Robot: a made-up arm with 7 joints.
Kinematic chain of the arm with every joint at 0, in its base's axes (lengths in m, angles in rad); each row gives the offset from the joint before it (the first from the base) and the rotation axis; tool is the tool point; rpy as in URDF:
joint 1: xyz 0 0 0 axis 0.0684 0.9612 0.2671
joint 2: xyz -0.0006 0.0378 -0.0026 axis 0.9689 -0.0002 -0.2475
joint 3: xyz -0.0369 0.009 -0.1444 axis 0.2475 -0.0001 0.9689
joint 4: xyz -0.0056 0 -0.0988 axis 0.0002 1 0
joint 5: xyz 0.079 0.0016 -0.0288 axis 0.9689 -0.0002 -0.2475
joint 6: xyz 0.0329 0 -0.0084 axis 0.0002 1 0
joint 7: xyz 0.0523 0 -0.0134 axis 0.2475 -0.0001 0.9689
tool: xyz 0 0 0 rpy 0 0.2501 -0.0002
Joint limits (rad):
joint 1: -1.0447..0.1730
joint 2: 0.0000..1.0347
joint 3: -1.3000..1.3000
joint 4: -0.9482..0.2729
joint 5: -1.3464..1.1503
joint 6: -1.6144..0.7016
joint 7: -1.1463..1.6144
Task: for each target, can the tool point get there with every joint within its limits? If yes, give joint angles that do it. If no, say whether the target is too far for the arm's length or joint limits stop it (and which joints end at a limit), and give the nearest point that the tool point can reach.
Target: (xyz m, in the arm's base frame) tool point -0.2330 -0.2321 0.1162
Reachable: no: joint limits stop it (at a limit: joint 1, joint 2, joint 3, joint 5) | nearest point -0.0603 -0.0588 -0.1107 | short by 0.334 m
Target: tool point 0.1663 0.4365 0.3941
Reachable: no: too far | nearest point 0.1546 0.3060 0.1039 | short by 0.318 m
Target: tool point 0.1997 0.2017 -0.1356
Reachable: yes | joints -0.3721 0.7774 0.2561 0.1669 0.5561 -1.1654 0.0877
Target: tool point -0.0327 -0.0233 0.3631
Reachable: no: joint limits stop it (at a limit: joint 1, joint 2, joint 4) | nearest point 0.0959 0.1546 0.0897 | short by 0.351 m
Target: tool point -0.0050 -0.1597 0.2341
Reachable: no: joint limits stop it (at a limit: joint 1, joint 2, joint 4) | nearest point 0.1253 -0.0708 -0.0240 | short by 0.302 m
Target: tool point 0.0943 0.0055 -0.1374
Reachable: yes | joints -0.2174 0.3272 -0.7048 -0.8211 -0.2601 -0.4000 1.0134
